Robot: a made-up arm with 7 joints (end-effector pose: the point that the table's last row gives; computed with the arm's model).
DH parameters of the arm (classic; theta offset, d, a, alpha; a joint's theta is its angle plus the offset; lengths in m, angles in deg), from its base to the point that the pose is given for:
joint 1: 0 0.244 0 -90
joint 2: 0 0 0 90
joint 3: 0 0.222 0.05 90
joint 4: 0 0 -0.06 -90
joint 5: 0 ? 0 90
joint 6: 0 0 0.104 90
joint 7: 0 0 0 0
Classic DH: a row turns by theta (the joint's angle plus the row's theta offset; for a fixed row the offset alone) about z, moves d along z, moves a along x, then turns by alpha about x.
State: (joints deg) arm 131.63 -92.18 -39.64 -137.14 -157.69 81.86 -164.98
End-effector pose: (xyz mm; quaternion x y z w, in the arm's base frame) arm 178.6 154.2 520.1 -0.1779 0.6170 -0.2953 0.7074
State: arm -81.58 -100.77 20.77 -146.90 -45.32 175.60 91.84
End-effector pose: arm 164.3 130.1 499.7 0.2879 -0.3123 0.8217 0.3800
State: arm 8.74 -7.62 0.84 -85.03 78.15 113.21 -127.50
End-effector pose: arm 371.2 22.7 618.9 -0.3246 -0.6668 -0.6602 0.1187
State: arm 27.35 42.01 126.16 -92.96 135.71 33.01 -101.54
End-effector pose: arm -118.5 253.2 674.1 0.5576 0.2948 0.3264 0.7040
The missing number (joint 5, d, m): 0.278
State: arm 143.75 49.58 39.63 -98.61 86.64 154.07 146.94
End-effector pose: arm -431.0 104.9 130.6 0.7183 -0.4353 -0.1299 0.5269
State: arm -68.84 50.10 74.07 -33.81 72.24 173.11 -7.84
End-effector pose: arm 269.4 -409.4 472.8 -0.1652 0.4836 -0.6115 0.6040
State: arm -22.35 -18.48 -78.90 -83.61 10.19 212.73 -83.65
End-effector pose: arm -181.3 -198.3 626.4 0.3497 -0.2714 0.0779 0.8933
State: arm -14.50 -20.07 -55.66 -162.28 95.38 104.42 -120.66
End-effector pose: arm 84.7 -224.6 165.4 -0.6544 0.1338 -0.6929 0.2717
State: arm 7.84 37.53 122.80 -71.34 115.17 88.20 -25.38
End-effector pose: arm 29.2 335.2 694.0 0.2049 -0.3131 0.5925 0.7134
